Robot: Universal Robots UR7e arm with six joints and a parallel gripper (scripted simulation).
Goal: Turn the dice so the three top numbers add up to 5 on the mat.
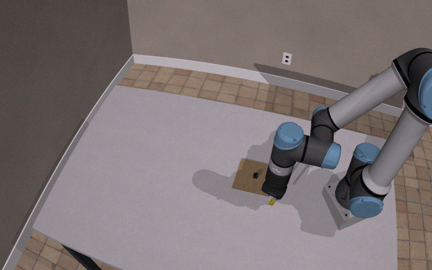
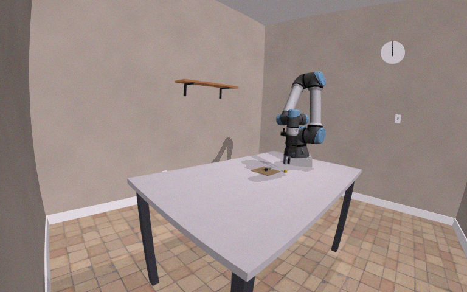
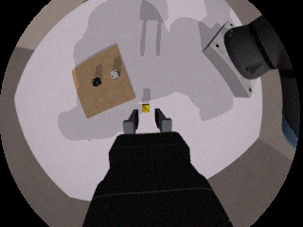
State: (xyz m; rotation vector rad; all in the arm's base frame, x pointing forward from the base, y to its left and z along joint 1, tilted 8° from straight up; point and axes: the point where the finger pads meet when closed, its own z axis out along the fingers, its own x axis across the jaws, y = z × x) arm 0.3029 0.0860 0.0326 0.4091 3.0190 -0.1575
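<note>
My gripper is now 7 cm above the yellow die. From my hand the other things lie so: mat: 9 cm ahead, 10 cm to the right, 7 cm below; black die: 9 cm ahead, 10 cm to the right, 6 cm below; white die: 4 cm ahead, 10 cm to the right, 6 cm below.
</note>
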